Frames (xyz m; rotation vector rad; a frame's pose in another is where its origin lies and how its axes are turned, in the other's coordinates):
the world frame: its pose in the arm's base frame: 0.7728 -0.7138 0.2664 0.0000 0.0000 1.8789
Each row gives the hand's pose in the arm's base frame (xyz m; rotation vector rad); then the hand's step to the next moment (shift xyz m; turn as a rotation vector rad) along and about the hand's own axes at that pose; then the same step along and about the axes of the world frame.
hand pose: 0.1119 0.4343 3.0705 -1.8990 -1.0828 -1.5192
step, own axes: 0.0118 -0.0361 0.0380 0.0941 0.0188 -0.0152
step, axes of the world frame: 0.0527 -0.0101 -0.0030 0.0000 -0.0140 0.0961
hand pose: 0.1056 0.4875 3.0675 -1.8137 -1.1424 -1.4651
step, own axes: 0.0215 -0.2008 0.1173 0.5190 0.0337 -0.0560
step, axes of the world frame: 0.2269 0.0466 -0.0301 0.0692 -0.0503 0.5160
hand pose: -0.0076 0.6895 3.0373 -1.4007 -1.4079 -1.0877
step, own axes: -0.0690 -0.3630 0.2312 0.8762 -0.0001 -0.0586
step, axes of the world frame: 0.3066 0.2803 -0.1320 0.1675 -0.0416 0.8610
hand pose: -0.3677 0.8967 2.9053 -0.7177 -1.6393 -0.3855
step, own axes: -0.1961 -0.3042 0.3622 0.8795 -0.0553 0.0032
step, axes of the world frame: 0.0898 0.4537 -0.2198 0.1901 0.0382 0.8596
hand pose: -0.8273 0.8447 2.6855 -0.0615 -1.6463 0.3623
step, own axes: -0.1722 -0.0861 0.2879 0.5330 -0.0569 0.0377
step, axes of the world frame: -0.0986 0.2906 -0.1607 0.0967 0.0615 0.5250
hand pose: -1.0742 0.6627 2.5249 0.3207 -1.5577 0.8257
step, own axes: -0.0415 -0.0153 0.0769 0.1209 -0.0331 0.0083
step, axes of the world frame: -0.0569 0.0603 -0.0315 0.0046 0.0057 0.1254
